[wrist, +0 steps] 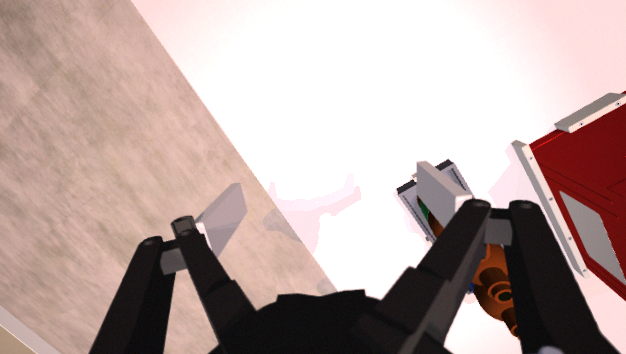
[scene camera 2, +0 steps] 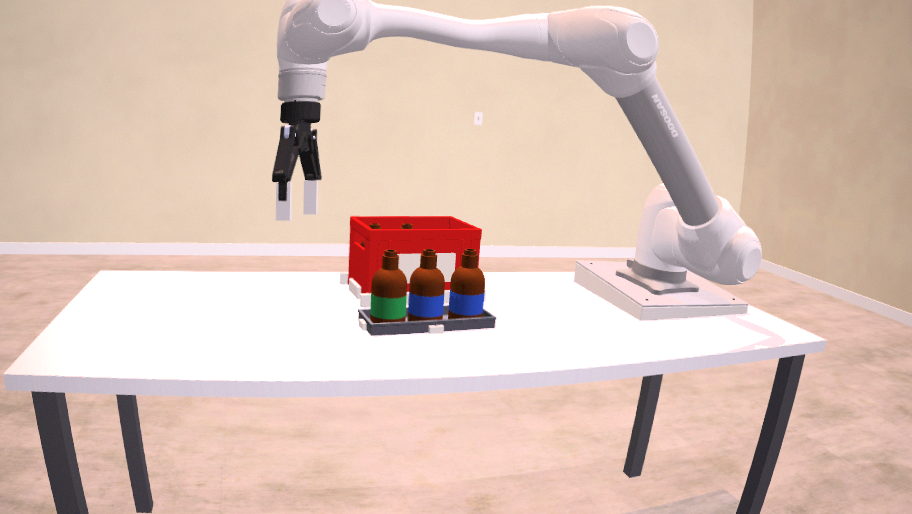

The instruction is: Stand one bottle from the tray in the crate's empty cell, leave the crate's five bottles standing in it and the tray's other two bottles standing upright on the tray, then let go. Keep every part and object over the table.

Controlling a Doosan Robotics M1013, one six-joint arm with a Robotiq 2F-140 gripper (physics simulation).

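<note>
My gripper is open, high above the table and to the left of the crate and tray in the scene view. Three brown bottles stand upright in a row on the dark tray: one with a green label at the left, one with a blue label in the middle and another with a blue label at the right. In the wrist view a finger partly hides them. The red crate stands behind the tray; two bottle tops show inside it. Its cells are hidden.
The white table carries the arm's base plate at the right. White blocks sit along the foot of the crate and at the tray's edges. The table's edge runs below the gripper in the wrist view, with the floor beyond it.
</note>
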